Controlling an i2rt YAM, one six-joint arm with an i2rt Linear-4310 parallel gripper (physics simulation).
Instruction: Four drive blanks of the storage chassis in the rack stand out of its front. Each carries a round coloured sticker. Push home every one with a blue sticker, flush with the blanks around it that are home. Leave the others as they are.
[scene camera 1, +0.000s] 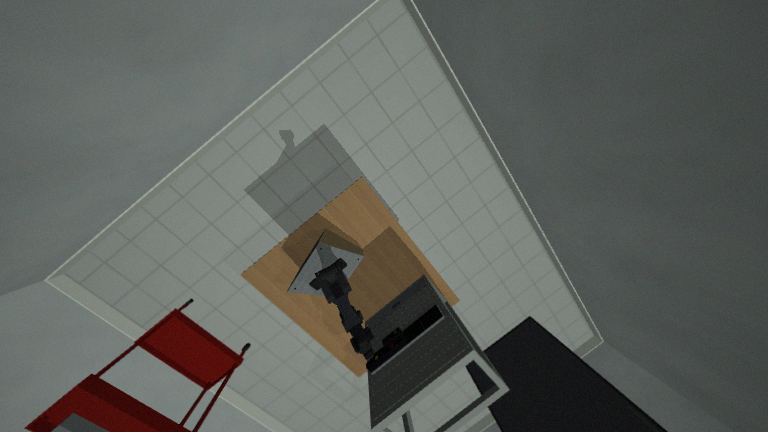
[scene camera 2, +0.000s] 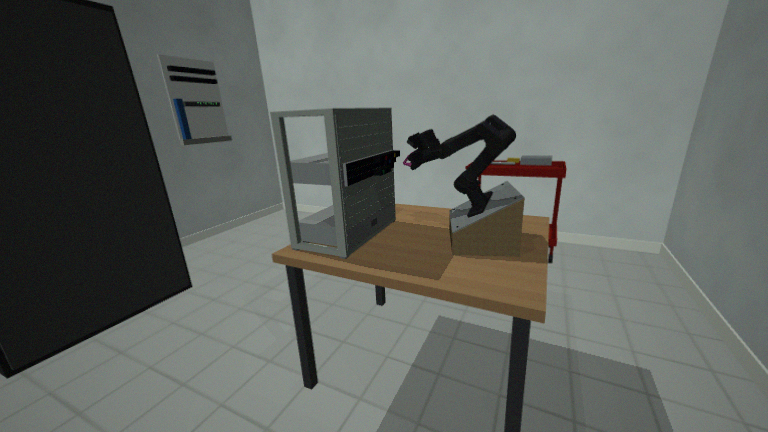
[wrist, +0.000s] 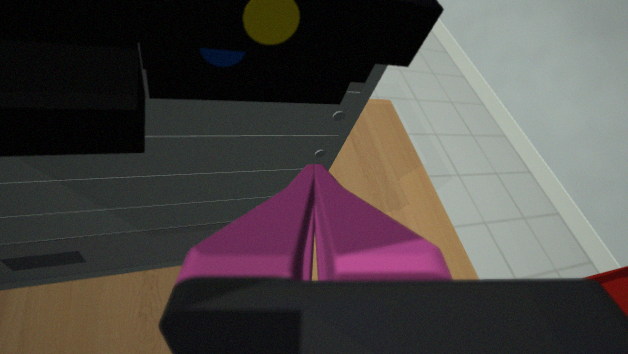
Observation:
In view: the gripper (wrist: 314, 177) and a grey rack (scene camera 2: 359, 140).
The grey rack shows as well in scene camera 1 (scene camera 1: 436, 344) and in the wrist view (wrist: 236, 106).

